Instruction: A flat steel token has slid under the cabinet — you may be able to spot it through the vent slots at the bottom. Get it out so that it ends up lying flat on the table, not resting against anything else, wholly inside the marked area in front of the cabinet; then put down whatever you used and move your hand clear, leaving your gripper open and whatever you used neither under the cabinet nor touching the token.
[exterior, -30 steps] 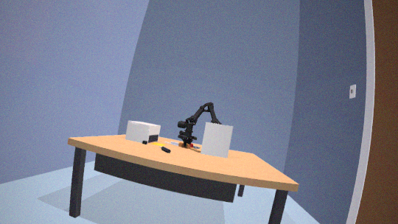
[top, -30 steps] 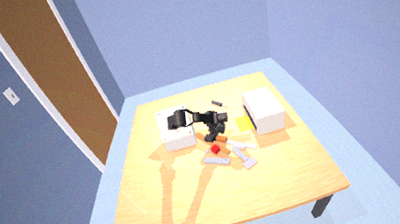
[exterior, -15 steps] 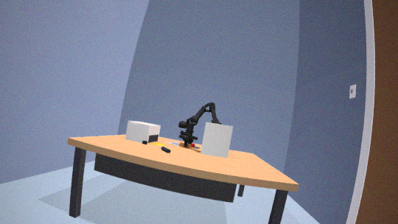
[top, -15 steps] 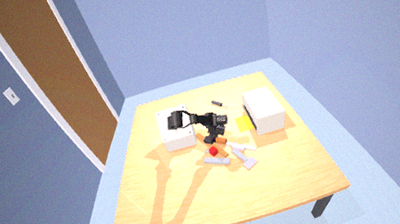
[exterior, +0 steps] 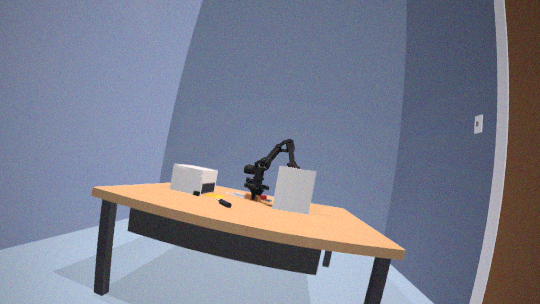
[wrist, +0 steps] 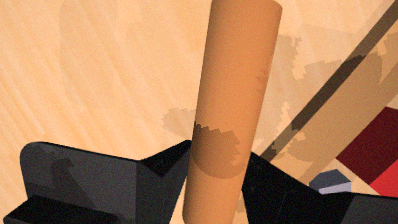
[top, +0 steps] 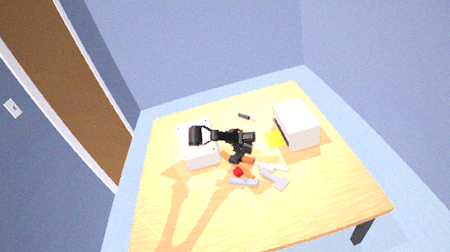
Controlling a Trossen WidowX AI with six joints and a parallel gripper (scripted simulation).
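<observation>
Right now the red cube is 9 cm to the right of my gripper tip, 5 cm behind it and 1 cm above it. The rest, counted from my gripper tip: grey bar: 15 cm to the right, 4 cm behind; t-shaped tool: 21 cm to the right, 12 cm ahead; wooden stick: 4 cm behind, 1 cm to the right.
</observation>
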